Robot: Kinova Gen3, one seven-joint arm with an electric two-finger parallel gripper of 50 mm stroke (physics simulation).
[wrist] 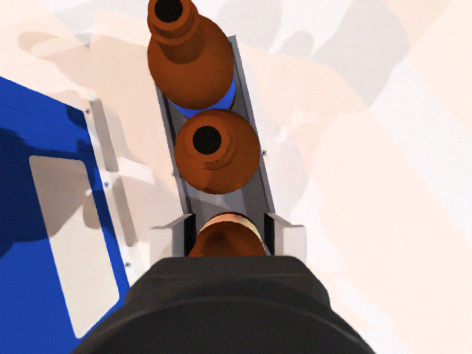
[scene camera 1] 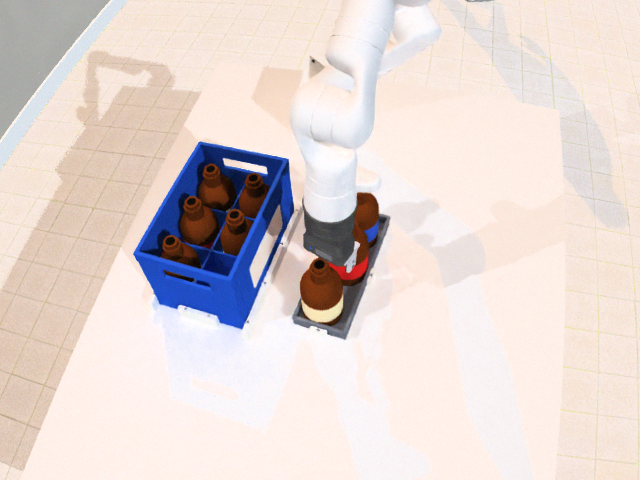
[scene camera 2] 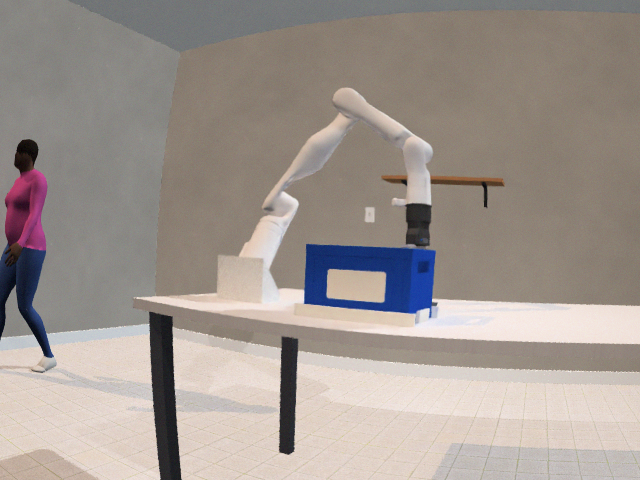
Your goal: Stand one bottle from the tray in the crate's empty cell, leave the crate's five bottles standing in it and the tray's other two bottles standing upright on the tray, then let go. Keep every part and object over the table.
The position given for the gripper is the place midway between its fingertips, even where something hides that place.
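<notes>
The gripper [scene camera 1: 335,260], [wrist: 229,228] is part of a scene that also has a blue-label bottle [scene camera 1: 367,214] in it. A red-label bottle [scene camera 1: 357,274] is there as well, and so is a red-label bottle [scene camera 1: 199,225].
</notes>
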